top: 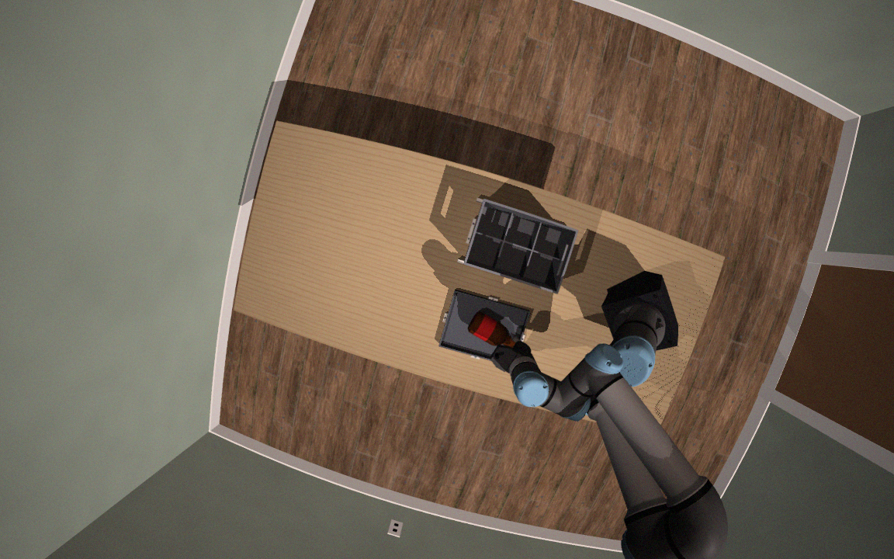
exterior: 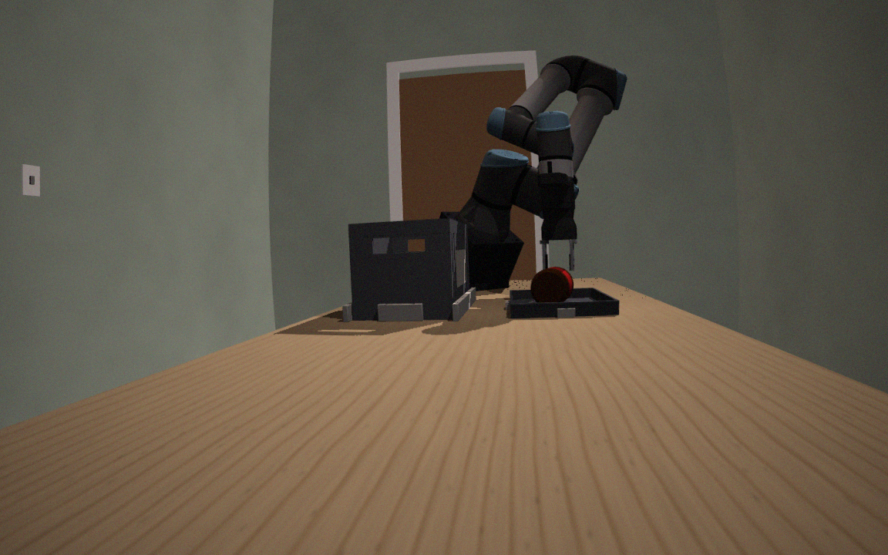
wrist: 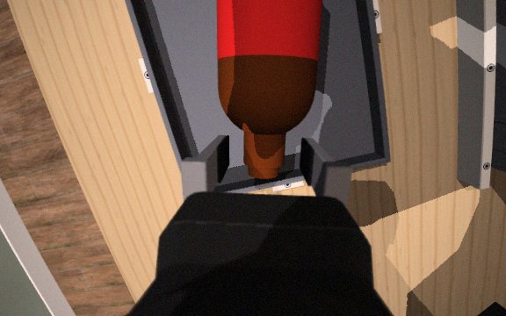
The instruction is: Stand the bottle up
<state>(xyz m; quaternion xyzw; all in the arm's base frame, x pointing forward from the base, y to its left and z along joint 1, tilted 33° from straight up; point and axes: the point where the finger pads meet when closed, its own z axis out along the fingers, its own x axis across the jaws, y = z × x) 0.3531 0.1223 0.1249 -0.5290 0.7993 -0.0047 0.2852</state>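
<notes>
The bottle is 5 cm ahead of my hand, 4 cm below it and 2 cm to the right of it. From my hand the other things lie so: dark crate 30 cm to the right, 4 cm ahead; then dark tray 8 cm ahead, 7 cm below, 2 cm to the right.
</notes>
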